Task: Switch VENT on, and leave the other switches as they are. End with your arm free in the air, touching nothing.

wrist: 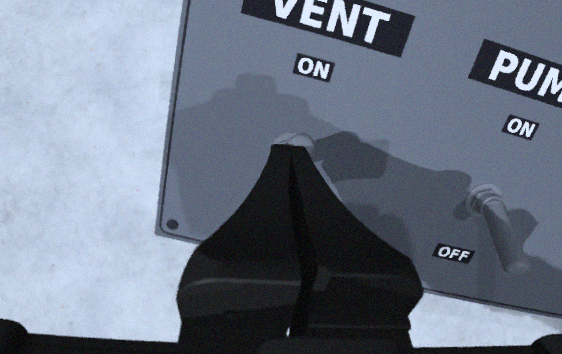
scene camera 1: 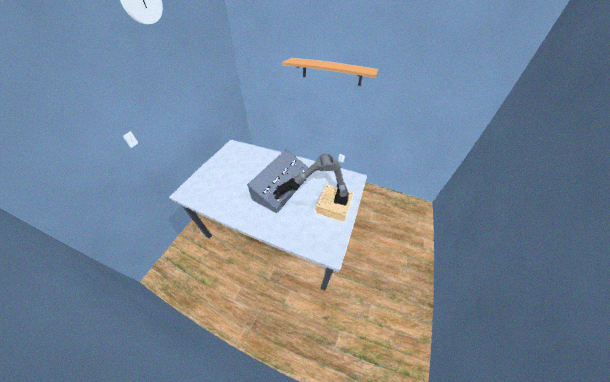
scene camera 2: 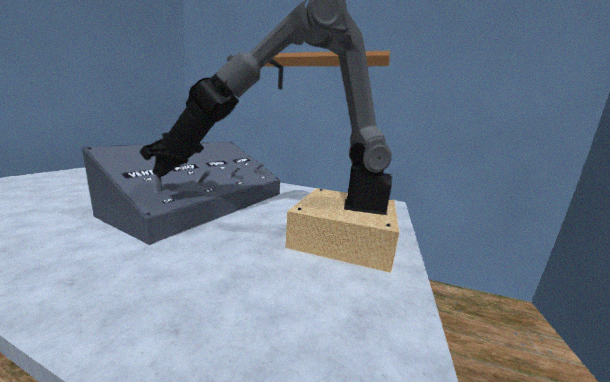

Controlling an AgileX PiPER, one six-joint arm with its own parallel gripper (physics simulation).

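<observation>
The grey sloped switch panel (scene camera 1: 260,195) (scene camera 2: 117,200) (wrist: 400,100) carries the VENT label (scene camera 2: 140,174) (wrist: 330,22), whose ON mark (wrist: 313,67) is above its lever. The VENT lever (scene camera 2: 159,184) shows under my fingertips in scene camera 2, standing steeper than the PUMP lever (wrist: 500,230), which leans to its OFF side. In the wrist view a pale rounded edge (wrist: 295,137) shows past my fingertips; the rest of the VENT lever and its OFF mark are hidden. My gripper (scene camera 1: 276,195) (scene camera 2: 157,173) (wrist: 286,164) is shut and empty, its tips at the VENT lever. Whether they touch it is unclear.
The PUMP switch is the nearest neighbour, with two more switches farther along the panel. The arm's base stands on a wooden block (scene camera 1: 330,211) (scene camera 2: 340,235) on the pale table (scene camera 1: 210,175) (scene camera 2: 200,300). An orange shelf (scene camera 1: 330,66) (scene camera 2: 310,59) is on the wall behind.
</observation>
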